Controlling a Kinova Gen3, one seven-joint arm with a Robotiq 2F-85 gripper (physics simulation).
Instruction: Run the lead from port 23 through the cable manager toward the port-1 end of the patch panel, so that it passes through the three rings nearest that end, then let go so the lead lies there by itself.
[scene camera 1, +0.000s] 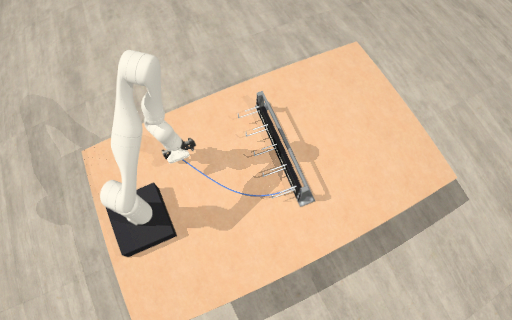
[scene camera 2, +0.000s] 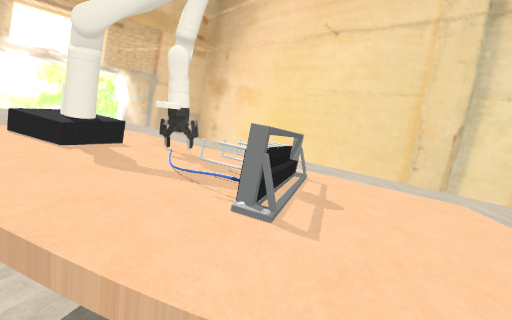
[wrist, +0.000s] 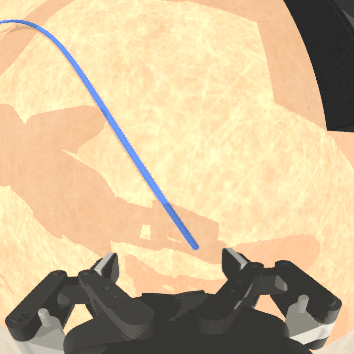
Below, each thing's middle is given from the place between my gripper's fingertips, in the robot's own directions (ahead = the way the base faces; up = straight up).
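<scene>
There's the grey frame (scene camera 2: 256, 161), and my gripper is 6 cm below it, 25 cm to the left of it and 37 cm short of it.
</scene>
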